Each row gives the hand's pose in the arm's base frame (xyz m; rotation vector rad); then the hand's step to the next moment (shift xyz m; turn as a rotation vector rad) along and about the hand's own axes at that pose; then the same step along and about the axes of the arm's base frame.
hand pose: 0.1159 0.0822 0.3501 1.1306 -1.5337 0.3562
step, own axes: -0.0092 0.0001 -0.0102 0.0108 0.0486 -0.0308
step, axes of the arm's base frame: 0.0050 0.0118 -0.0049 -0.0195 0.0418 0.0361
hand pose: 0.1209 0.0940 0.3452 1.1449 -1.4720 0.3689
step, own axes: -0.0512 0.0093 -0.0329 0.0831 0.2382 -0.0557
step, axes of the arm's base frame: 0.0036 0.0519 -0.0330 -0.1457 0.1187 0.1773
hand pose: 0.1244 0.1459 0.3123 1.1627 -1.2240 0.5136
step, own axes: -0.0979 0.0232 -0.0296 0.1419 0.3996 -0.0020
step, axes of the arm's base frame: -0.0377 0.0605 -0.0769 -0.2849 0.1173 0.2914
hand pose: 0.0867 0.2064 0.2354 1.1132 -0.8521 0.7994
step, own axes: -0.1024 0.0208 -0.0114 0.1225 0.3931 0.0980
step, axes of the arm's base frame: -0.0627 0.0043 -0.0843 -0.3051 0.0172 0.2928
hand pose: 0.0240 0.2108 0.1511 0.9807 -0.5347 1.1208
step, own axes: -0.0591 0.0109 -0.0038 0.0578 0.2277 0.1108
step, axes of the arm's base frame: -0.0327 -0.0249 -0.0440 -0.1760 -0.0431 0.1861
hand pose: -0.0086 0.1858 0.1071 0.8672 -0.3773 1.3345
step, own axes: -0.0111 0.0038 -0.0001 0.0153 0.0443 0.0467
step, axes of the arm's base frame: -0.0062 -0.0075 -0.0065 -0.0275 -0.0240 0.0552
